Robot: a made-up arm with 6 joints.
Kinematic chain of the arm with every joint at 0, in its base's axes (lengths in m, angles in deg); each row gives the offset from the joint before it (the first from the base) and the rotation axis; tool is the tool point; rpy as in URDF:
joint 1: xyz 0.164 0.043 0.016 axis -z
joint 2: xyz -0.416 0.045 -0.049 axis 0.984 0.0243 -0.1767
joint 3: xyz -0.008 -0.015 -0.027 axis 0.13 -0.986 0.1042
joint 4: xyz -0.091 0 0.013 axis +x
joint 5: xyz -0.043 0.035 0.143 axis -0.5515 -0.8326 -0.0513
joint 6: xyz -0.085 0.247 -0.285 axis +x
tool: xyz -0.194 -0.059 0.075 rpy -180 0 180
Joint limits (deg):
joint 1: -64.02..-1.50
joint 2: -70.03..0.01
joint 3: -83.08..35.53
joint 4: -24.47..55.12
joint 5: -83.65..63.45
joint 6: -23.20..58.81
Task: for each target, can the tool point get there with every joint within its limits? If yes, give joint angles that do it. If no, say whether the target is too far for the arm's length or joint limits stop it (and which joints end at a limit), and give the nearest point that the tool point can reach.
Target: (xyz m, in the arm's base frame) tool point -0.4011 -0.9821 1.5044
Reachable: no: too far | nearest point -0.1899 -0.5702 0.5227 | short by 1.085 m
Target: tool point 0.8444 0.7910 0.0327
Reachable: no: joint limits stop it (at a limit: joint 1, joint 3, joint 5, joint 6) | nearest point 0.1409 0.5006 0.0574 | short by 0.761 m
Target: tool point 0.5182 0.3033 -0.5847
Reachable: no: joint limits stop it (at a limit: joint 1, joint 2, joint 3, joint 5, joint 6) | nearest point 0.0315 0.5328 -0.2567 | short by 0.630 m
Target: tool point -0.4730 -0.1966 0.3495
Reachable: yes | joints -56.76 -31.90 -47.21 41.30 -39.45 6.29
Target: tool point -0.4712 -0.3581 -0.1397
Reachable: yes | joints -55.50 -56.48 -60.45 38.25 19.62 39.22
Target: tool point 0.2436 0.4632 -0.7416
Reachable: no: joint limits stop it (at a limit: joint 1, joint 2, joint 3, joint 4, joint 5, joint 6) | nearest point -0.0508 0.5202 -0.3485 | short by 0.494 m
